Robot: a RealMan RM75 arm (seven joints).
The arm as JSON. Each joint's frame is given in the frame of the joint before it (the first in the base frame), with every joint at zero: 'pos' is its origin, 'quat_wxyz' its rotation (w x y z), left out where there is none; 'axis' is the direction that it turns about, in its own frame. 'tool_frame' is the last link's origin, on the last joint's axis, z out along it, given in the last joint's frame.
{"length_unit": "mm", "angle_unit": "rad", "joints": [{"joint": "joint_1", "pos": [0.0, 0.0, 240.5], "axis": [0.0, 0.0, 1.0]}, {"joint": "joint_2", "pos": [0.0, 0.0, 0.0], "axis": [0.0, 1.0, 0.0]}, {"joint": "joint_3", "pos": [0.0, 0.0, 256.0], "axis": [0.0, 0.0, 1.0]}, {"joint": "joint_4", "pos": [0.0, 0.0, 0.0], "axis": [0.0, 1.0, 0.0]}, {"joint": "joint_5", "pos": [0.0, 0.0, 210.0], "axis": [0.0, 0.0, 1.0]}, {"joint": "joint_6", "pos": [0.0, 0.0, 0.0], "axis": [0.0, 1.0, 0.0]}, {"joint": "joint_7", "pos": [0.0, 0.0, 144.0], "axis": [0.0, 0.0, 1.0]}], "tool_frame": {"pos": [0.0, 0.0, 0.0]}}
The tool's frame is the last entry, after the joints.
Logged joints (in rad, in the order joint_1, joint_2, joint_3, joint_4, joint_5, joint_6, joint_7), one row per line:
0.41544 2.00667 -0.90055 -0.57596 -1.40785 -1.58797 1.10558
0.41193 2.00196 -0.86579 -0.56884 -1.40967 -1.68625 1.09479
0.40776 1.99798 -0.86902 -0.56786 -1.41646 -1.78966 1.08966
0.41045 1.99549 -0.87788 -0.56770 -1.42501 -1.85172 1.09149
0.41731 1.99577 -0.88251 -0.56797 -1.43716 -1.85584 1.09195
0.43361 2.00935 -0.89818 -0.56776 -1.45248 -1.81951 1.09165
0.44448 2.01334 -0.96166 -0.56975 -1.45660 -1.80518 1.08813
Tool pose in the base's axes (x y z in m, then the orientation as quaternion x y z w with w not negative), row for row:
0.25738 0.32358 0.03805 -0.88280 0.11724 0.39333 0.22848
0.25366 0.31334 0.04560 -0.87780 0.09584 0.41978 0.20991
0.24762 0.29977 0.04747 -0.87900 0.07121 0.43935 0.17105
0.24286 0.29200 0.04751 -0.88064 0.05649 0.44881 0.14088
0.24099 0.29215 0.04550 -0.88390 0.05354 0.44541 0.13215
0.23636 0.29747 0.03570 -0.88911 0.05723 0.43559 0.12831
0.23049 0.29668 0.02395 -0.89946 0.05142 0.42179 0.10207
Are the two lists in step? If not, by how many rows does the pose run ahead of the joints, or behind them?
They are in step.
